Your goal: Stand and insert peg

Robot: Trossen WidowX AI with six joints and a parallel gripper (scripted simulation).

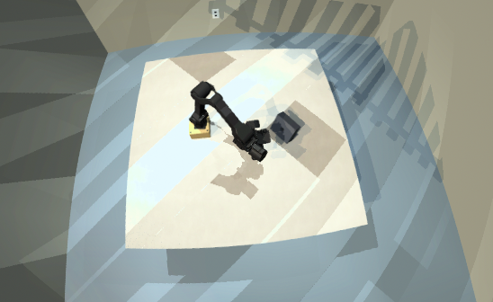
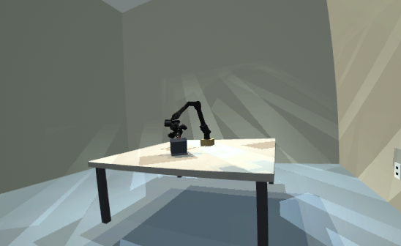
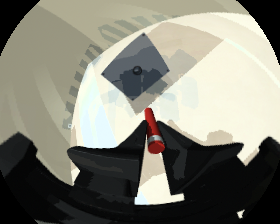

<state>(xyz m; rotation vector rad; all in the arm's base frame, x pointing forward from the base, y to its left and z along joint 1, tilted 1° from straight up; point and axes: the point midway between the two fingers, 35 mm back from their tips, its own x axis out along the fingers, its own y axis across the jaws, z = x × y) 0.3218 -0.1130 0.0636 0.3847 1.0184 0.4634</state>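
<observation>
Now: gripper tip 120 mm short of the grey sloped panel, 90 mm to the right of it and 40 mm above it. From my gripper tip the other things lie so: red peg (10 mm behind, 10 mm to the right, 10 mm above).
</observation>
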